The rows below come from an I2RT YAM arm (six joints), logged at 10 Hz.
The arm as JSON. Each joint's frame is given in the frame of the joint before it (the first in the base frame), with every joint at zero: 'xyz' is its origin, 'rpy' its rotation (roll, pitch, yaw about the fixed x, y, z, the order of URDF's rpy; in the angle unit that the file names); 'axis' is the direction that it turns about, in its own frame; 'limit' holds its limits. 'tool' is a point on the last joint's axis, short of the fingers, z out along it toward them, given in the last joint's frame.
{
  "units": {
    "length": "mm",
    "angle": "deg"
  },
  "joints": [
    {
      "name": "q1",
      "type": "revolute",
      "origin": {
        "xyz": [
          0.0,
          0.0,
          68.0
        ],
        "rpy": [
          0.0,
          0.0,
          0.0
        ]
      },
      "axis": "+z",
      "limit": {
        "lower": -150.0,
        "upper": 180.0
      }
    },
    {
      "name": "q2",
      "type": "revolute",
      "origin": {
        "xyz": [
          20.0,
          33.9,
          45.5
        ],
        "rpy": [
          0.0,
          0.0,
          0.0
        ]
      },
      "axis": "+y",
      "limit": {
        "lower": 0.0,
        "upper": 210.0
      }
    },
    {
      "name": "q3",
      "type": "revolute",
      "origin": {
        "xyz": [
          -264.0,
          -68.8,
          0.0
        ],
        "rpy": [
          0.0,
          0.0,
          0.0
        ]
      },
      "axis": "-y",
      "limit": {
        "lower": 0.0,
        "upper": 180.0
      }
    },
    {
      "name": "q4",
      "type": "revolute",
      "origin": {
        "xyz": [
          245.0,
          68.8,
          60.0
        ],
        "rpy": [
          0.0,
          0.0,
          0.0
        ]
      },
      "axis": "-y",
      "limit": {
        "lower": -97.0,
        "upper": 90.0
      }
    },
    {
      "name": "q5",
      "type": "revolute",
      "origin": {
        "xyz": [
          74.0,
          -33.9,
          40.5
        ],
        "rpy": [
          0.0,
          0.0,
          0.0
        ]
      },
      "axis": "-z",
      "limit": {
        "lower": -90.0,
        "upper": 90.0
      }
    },
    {
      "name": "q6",
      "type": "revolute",
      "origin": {
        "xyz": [
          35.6,
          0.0,
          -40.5
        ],
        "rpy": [
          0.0,
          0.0,
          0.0
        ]
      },
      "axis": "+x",
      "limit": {
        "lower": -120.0,
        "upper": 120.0
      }
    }
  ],
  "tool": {
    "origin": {
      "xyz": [
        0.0,
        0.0,
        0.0
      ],
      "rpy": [
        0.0,
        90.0,
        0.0
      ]
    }
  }
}
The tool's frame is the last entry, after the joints.
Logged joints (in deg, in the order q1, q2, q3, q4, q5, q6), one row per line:
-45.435 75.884 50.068 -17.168 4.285 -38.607
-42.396 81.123 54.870 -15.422 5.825 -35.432
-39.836 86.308 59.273 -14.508 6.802 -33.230
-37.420 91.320 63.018 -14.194 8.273 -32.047
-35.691 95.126 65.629 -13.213 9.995 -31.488
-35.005 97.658 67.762 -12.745 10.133 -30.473
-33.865 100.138 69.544 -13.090 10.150 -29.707
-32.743 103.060 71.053 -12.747 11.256 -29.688
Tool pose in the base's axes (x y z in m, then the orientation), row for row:
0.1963 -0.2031 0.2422 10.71 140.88 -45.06
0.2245 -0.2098 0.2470 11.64 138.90 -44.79
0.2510 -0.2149 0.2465 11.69 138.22 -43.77
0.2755 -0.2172 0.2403 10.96 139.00 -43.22
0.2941 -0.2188 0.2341 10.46 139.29 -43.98
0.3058 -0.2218 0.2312 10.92 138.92 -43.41
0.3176 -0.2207 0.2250 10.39 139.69 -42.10
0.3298 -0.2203 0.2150 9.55 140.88 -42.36
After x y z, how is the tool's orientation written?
As a rotation vector, in degrees.
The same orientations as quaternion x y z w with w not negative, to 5 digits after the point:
0.06947 0.91386 -0.29229 0.27314
0.07611 0.90825 -0.29288 0.28898
0.07674 0.90741 -0.28735 0.29691
0.07180 0.91054 -0.28312 0.29257
0.06839 0.91066 -0.28754 0.28868
0.07154 0.91011 -0.28439 0.29276
0.06798 0.91396 -0.27545 0.29015
0.06218 0.91727 -0.27581 0.28050

